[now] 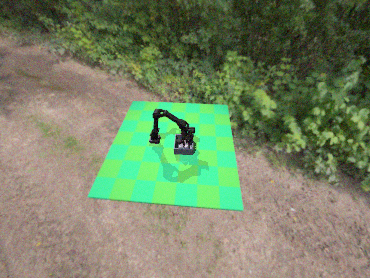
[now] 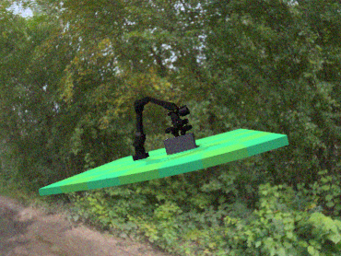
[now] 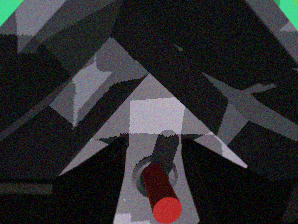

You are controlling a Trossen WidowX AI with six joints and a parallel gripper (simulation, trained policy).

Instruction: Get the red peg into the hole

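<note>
Right now my gripper tip is 2 cm past the red peg, 2 cm to the right of it and 1 cm above it. The rest, counted from my gripper tip: box 2 cm behind, 2 cm to the left, 4 cm below; grey plate 2 cm behind, 2 cm to the left, 2 cm below.
</note>
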